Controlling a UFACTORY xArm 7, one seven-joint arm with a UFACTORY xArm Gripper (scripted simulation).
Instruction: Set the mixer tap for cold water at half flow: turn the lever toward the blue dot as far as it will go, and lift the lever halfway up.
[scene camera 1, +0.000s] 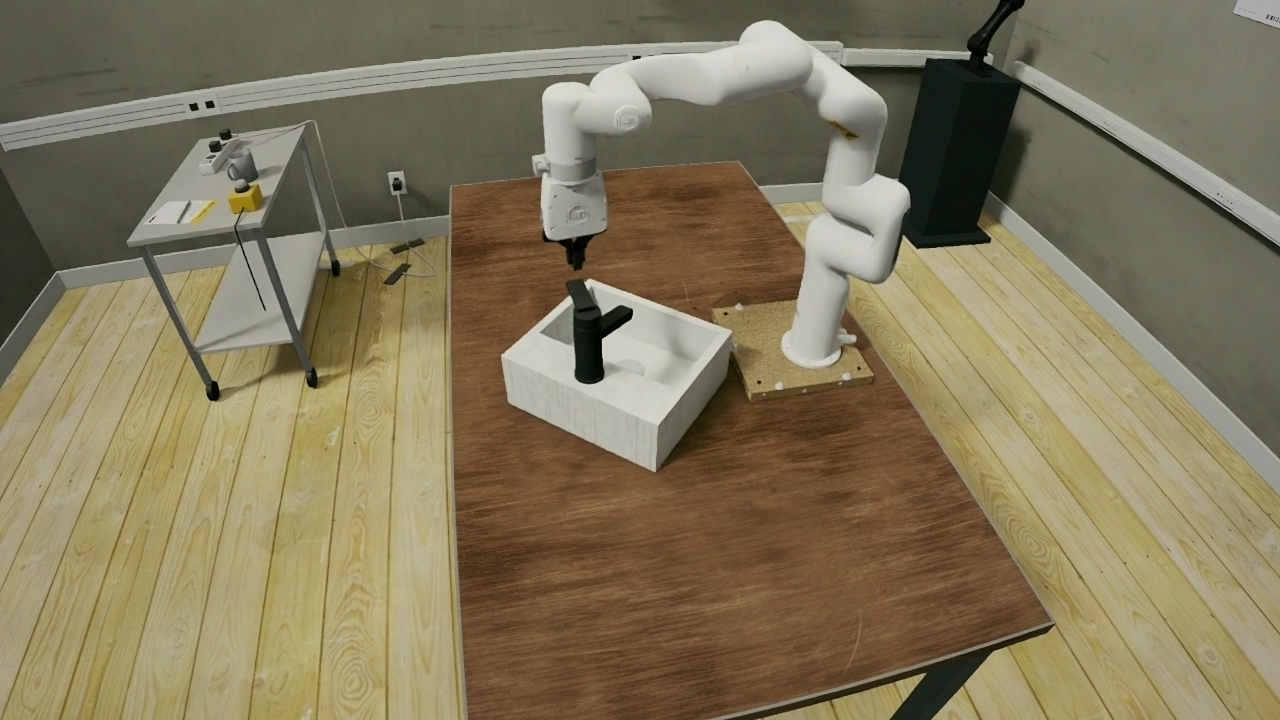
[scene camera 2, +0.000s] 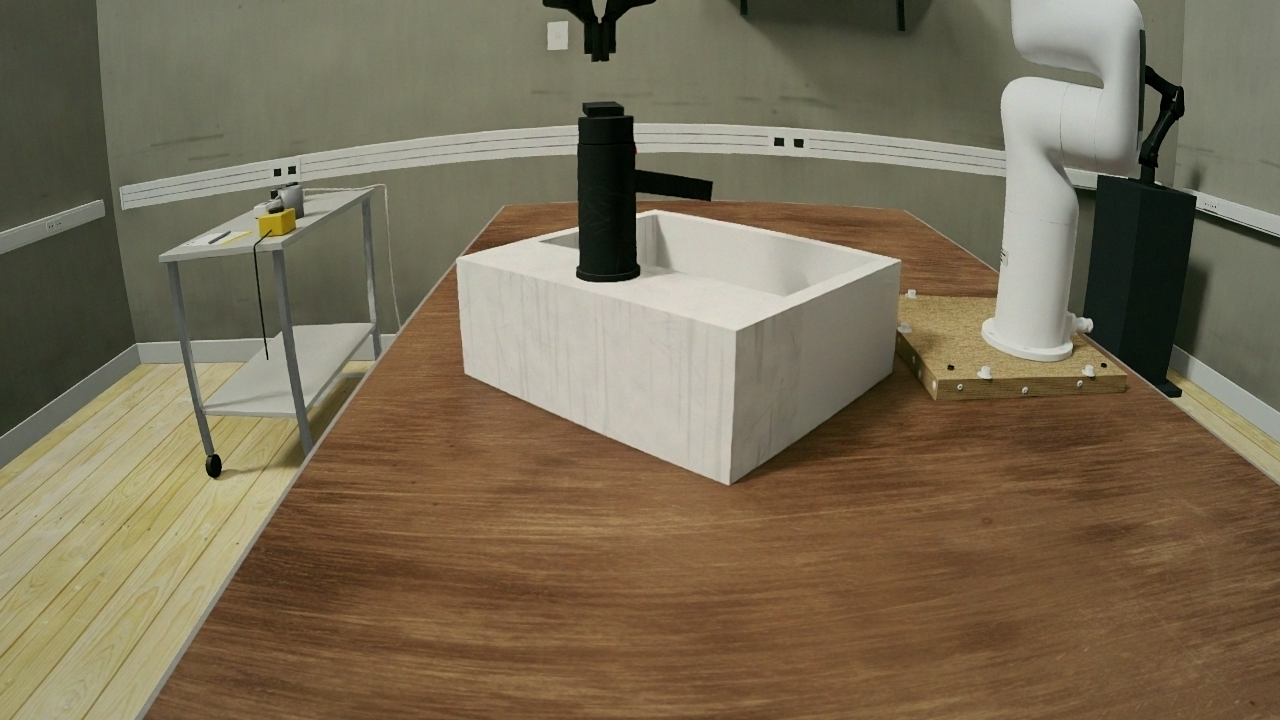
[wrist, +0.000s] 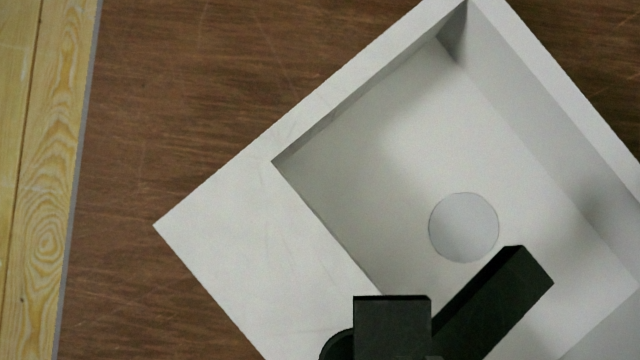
Scene:
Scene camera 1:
my gripper: 576, 266
black mixer tap: 589, 368
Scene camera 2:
my gripper: 599, 61
black mixer tap: 608, 180
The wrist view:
black mixer tap: 483, 312
white basin: 449, 136

